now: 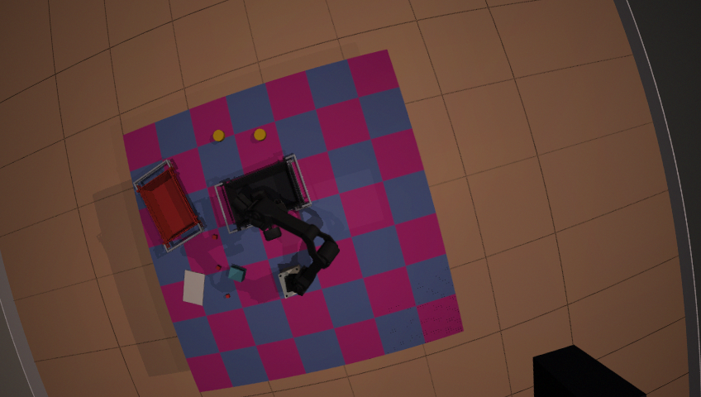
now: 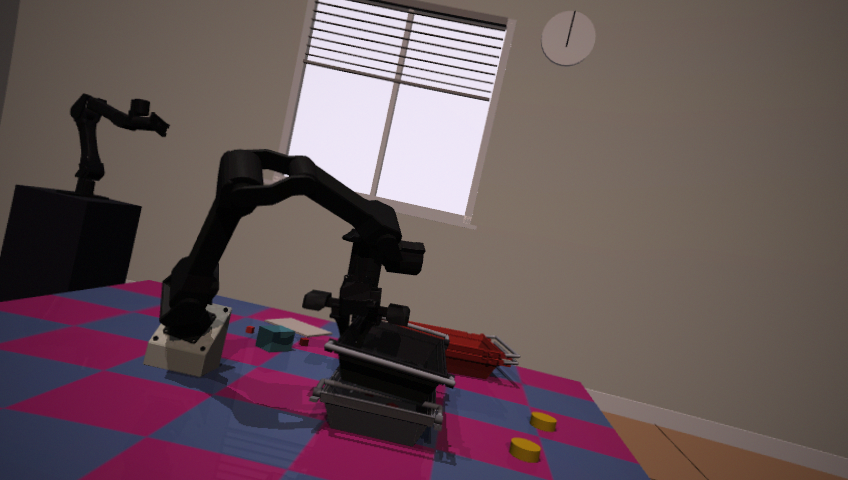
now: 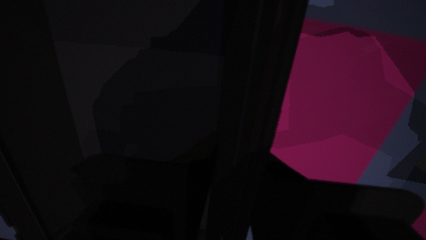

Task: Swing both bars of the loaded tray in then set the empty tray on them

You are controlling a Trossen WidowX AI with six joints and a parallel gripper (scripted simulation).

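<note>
The dark tray lies 80 mm ahead of my gripper tip, 30 mm above it and 10 mm to the left of it. Also, from my gripper tip: teal cube: 230 mm behind, 210 mm to the left, 60 mm below; then white plate: 450 mm to the left, 280 mm behind, 80 mm below.
</note>
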